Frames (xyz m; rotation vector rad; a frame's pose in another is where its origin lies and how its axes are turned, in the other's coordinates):
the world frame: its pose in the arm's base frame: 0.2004 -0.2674 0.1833 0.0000 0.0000 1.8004
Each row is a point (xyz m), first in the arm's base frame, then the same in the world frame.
Working: the arm's base frame: its pose in the world frame: 0.3060 0.1343 -0.1833 0.0000 0.0000 -1.8004

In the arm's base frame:
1: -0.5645 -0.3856 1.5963
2: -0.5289 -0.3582 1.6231
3: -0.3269 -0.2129 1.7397
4: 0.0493 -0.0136 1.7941
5: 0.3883 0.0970 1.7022
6: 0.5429 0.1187 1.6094
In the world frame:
1: 0.0590 0.7717 1.4130
2: 0.0776 0.7308 1.4398
3: 0.1731 0.5011 1.5564
4: 0.2815 0.0894 1.6108
5: 0.3121 -0.2659 1.5189
6: 0.2980 -0.4214 1.4261

